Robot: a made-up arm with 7 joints. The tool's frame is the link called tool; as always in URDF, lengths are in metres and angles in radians. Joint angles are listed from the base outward.
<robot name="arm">
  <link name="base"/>
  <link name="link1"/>
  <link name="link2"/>
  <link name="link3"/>
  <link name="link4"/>
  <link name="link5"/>
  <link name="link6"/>
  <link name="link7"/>
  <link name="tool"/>
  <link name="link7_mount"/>
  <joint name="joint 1" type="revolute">
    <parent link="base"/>
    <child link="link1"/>
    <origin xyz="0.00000 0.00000 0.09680" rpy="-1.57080 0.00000 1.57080"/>
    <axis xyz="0 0 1"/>
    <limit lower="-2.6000" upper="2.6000"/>
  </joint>
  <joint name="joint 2" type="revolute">
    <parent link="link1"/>
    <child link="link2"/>
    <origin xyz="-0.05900 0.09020 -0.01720" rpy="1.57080 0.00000 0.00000"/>
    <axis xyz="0 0 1"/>
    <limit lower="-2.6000" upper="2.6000"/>
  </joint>
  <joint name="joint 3" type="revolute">
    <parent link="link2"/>
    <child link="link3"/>
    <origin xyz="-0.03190 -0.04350 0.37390" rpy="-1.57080 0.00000 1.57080"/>
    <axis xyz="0 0 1"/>
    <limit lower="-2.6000" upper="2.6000"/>
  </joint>
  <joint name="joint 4" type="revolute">
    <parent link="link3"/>
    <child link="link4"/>
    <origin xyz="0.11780 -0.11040 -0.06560" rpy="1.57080 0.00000 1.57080"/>
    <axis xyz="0 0 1"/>
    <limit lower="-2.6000" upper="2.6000"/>
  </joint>
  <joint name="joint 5" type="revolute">
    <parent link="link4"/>
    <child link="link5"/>
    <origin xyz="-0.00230 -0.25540 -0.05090" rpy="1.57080 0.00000 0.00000"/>
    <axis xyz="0 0 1"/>
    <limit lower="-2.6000" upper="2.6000"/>
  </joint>
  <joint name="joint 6" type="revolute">
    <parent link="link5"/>
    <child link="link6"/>
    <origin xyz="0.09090 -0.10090 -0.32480" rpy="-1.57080 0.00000 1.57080"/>
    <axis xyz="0 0 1"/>
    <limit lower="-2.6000" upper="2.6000"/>
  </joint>
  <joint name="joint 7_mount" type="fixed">
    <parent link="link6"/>
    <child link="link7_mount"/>
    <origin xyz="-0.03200 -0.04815 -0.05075"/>
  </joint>
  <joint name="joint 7" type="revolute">
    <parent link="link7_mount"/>
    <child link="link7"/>
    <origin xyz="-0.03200 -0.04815 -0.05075" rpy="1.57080 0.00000 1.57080"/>
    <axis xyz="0 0 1"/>
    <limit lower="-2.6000" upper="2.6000"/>
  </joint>
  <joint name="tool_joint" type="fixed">
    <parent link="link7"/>
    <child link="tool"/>
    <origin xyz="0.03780 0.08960 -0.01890" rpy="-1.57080 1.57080 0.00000"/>
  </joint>
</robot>
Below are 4 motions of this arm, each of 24 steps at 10 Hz.
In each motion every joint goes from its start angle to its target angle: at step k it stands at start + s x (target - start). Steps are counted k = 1, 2, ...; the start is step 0. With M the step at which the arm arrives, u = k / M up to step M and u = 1 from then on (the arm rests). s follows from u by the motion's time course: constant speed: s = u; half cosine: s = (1 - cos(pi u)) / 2; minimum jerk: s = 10 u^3 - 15 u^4 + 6 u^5.
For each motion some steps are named. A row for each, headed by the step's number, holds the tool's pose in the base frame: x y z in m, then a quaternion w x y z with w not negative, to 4 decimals.
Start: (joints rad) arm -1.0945 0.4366 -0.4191 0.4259 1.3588 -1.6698 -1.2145
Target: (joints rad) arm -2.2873 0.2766 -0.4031 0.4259 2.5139 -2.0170 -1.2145
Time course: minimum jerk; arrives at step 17
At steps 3, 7, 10, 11, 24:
3: -0.0597 -0.5119 0.0403 0.8693 0.1012 0.2025 -0.4394
7: -0.0813 -0.5310 -0.0941 0.8777 0.0810 0.3096 -0.3566
10: -0.0723 -0.5021 -0.2524 0.8999 0.0754 0.3755 -0.2085
11: -0.0630 -0.4807 -0.3005 0.9078 0.0786 0.3815 -0.1554
24: -0.0292 -0.4002 -0.4112 0.9256 0.0974 0.3652 -0.0182

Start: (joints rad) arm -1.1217 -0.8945 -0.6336 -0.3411 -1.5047 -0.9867 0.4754
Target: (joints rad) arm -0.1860 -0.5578 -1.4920 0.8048 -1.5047 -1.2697 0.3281
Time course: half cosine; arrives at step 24
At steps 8, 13, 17, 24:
8: 0.1858 -0.5779 0.1299 0.5177 0.1697 0.2265 -0.8074
13: 0.3036 -0.4745 0.2571 0.6975 0.0736 0.1539 -0.6960
17: 0.3682 -0.3472 0.3144 0.8038 -0.0126 0.1190 -0.5828
24: 0.3975 -0.2275 0.3272 0.8673 -0.0863 0.1097 -0.4778

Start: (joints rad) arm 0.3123 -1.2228 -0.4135 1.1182 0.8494 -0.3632 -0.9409
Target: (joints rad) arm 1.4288 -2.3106 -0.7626 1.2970 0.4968 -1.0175 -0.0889
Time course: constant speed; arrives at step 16
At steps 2, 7, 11, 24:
2: -0.1939 0.0488 0.5207 0.3908 -0.1871 0.1900 -0.8810
7: -0.2001 0.2001 0.4709 0.1948 -0.2667 0.1468 -0.9324
11: -0.2142 0.2937 0.3858 0.0423 -0.2560 0.1183 -0.9585
24: -0.2409 0.3582 0.2371 0.1057 0.1651 -0.0871 0.9767

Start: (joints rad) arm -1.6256 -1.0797 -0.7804 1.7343 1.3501 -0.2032 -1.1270
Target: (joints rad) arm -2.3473 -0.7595 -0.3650 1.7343 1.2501 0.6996 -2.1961
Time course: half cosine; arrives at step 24
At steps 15, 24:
15: -0.2003 -0.4169 -0.2793 0.1038 0.4151 0.8641 -0.2652
24: -0.2355 -0.3130 -0.3032 0.1276 -0.4645 -0.8311 0.2778

